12 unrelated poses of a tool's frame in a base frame.
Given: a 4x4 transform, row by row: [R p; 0 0 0 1], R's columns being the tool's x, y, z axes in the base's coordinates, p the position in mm. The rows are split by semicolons.
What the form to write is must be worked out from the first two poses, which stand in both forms.
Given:
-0.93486 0.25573 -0.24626 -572.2; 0.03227 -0.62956 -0.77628 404.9; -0.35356 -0.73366 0.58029 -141.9; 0 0 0 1
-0.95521 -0.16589 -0.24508 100.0; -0.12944 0.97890 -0.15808 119.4; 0.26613 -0.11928 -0.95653 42.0; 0 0 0 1
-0.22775 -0.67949 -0.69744 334.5; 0.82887 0.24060 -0.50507 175.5; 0.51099 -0.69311 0.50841 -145.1; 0 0 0 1
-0.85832 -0.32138 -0.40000 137.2; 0.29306 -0.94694 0.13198 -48.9; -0.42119 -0.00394 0.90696 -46.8; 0 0 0 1
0.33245 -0.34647 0.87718 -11.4; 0.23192 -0.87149 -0.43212 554.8; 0.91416 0.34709 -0.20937 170.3; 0 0 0 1
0.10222 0.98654 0.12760 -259.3; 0.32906 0.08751 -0.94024 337.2; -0.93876 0.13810 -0.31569 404.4; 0 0 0 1
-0.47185 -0.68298 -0.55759 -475.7; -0.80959 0.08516 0.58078 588.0; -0.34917 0.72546 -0.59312 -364.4; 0 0 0 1
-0.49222 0.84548 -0.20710 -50.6; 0.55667 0.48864 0.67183 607.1; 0.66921 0.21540 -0.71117 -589.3; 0 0 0 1
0.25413 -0.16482 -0.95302 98.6; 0.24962 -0.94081 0.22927 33.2; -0.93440 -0.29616 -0.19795 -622.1; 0 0 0 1
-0.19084 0.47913 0.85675 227.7; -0.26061 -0.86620 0.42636 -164.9; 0.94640 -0.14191 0.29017 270.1; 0 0 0 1
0.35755 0.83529 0.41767 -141.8; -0.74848 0.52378 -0.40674 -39.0; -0.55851 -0.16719 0.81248 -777.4; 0 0 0 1
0.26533 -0.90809 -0.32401 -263.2; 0.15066 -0.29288 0.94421 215.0; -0.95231 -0.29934 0.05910 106.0; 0 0 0 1
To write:
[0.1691 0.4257 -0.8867 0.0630 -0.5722 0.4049 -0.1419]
[0.0749 -0.9862 0.0703 0.1296 0.1000 0.1194 0.0420]
[-0.0762 -0.4899 0.6115 0.6167 0.3345 0.1755 -0.1451]
[-0.2131 0.0332 0.9634 0.1595 0.1372 -0.0489 -0.0468]
[0.7767 -0.0369 0.5766 0.2508 -0.0114 0.5548 0.1703]
[0.5767 0.5703 -0.3516 0.4675 -0.2593 0.3372 0.4044]
[0.5089 -0.7332 -0.4454 0.0711 -0.4757 0.5880 -0.3644]
[-0.4273 -0.8204 -0.2704 0.2670 -0.0506 0.6071 -0.5893]
[-0.7734 -0.0274 0.6101 0.1698 0.0986 0.0332 -0.6221]
[-0.5885 -0.0928 -0.7660 0.2414 0.2277 -0.1649 0.2701]
[0.0730 0.2974 -0.4825 0.8206 -0.1418 -0.0390 -0.7774]
[-0.6122 0.3093 0.5212 0.5078 -0.2632 0.2150 0.1060]

